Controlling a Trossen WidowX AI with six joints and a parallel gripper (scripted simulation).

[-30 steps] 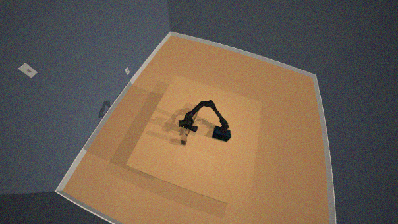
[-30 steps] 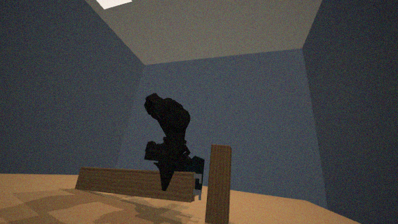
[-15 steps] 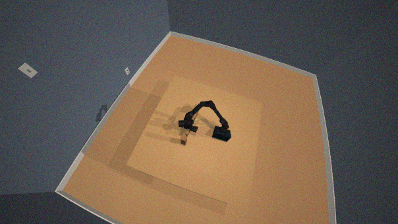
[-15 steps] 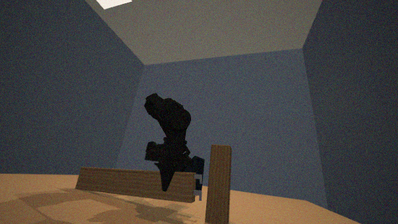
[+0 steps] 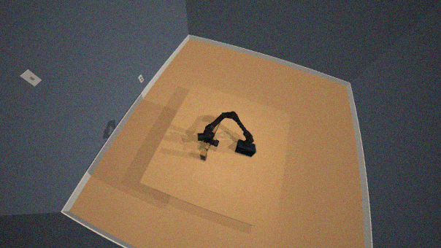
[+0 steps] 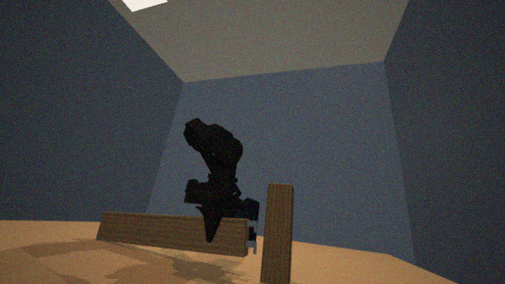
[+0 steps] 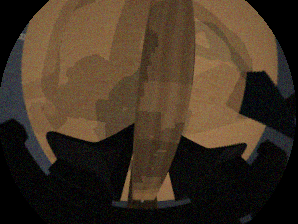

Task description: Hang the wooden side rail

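The headboard post lies 1 cm ahead of my gripper tip, 14 cm to the left of it and 4 cm above it.
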